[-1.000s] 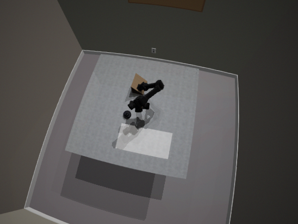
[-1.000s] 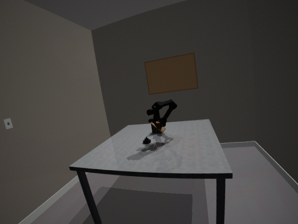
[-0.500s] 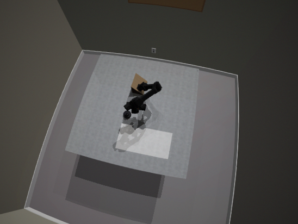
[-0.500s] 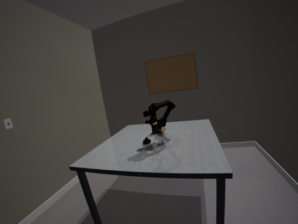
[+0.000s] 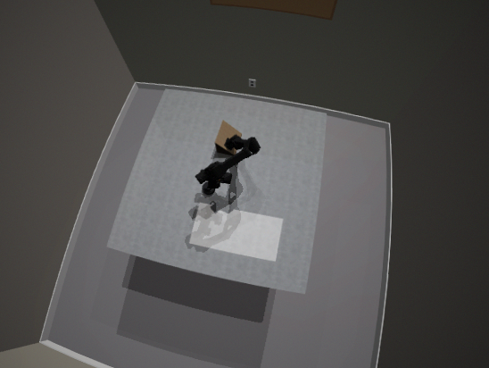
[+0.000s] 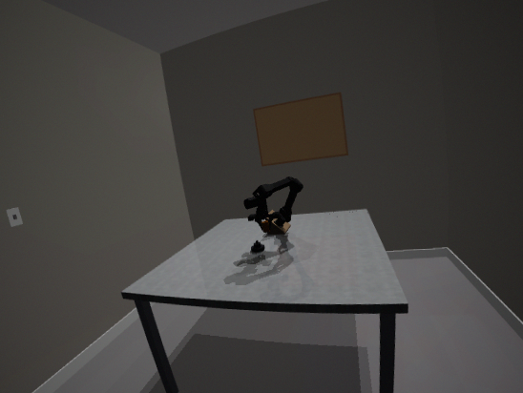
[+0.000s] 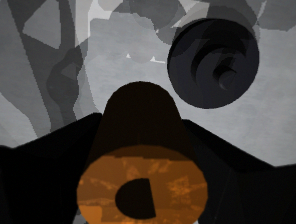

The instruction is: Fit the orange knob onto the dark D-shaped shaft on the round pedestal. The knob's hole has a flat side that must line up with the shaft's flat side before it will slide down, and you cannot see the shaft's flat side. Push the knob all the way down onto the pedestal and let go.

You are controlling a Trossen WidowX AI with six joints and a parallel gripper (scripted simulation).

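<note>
Now: the round pedestal 90 mm below my gripper tip, 60 mm to the right of it and 20 mm ahead of it. The rest, counted from my gripper tip: orange knob: 20 mm above.
</note>
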